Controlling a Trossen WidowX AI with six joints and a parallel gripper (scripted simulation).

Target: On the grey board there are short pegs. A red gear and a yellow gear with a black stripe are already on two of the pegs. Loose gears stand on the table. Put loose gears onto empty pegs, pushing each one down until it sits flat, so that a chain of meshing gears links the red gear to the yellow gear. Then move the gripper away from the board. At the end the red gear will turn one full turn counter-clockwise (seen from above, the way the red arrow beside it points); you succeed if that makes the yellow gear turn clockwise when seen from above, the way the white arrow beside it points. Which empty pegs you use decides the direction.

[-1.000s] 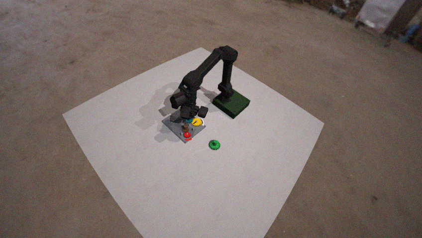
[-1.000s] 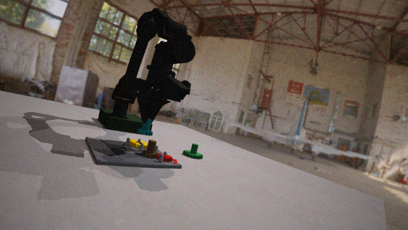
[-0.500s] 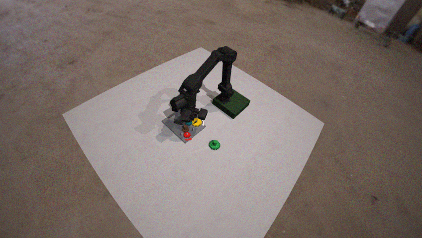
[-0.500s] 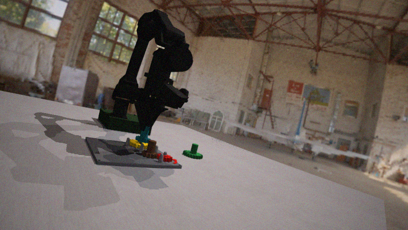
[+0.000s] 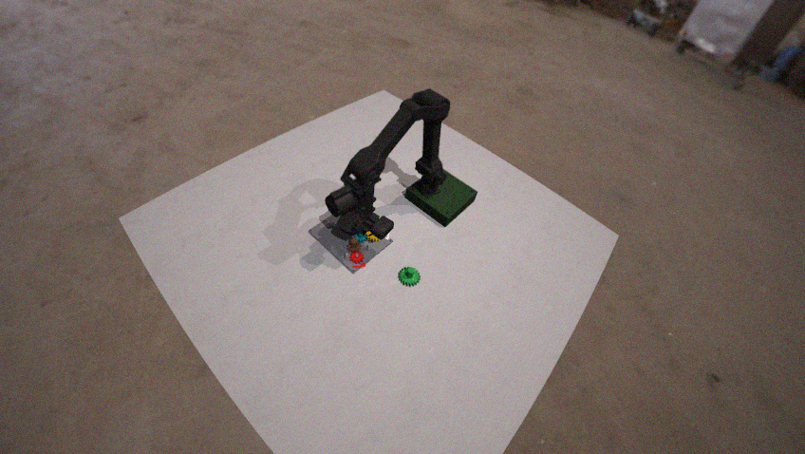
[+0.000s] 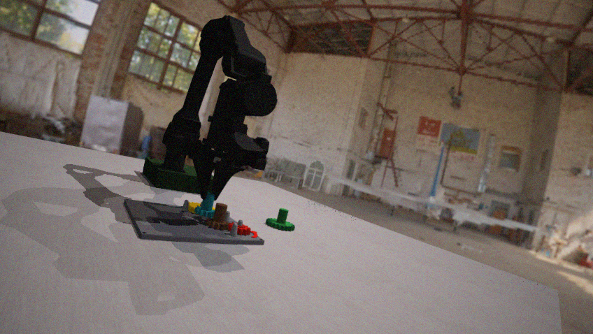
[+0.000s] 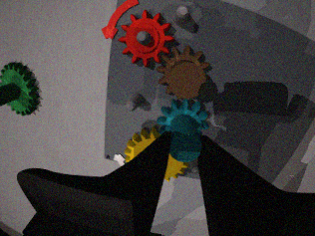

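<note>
Now: gripper tip 10 mm above the teal gear. Round my gripper tip: yellow gear: 50 mm behind, 30 mm below; brown gear: 40 mm ahead, 20 mm to the left, 20 mm below; red gear: 50 mm ahead, 50 mm to the left, 30 mm below.
</note>
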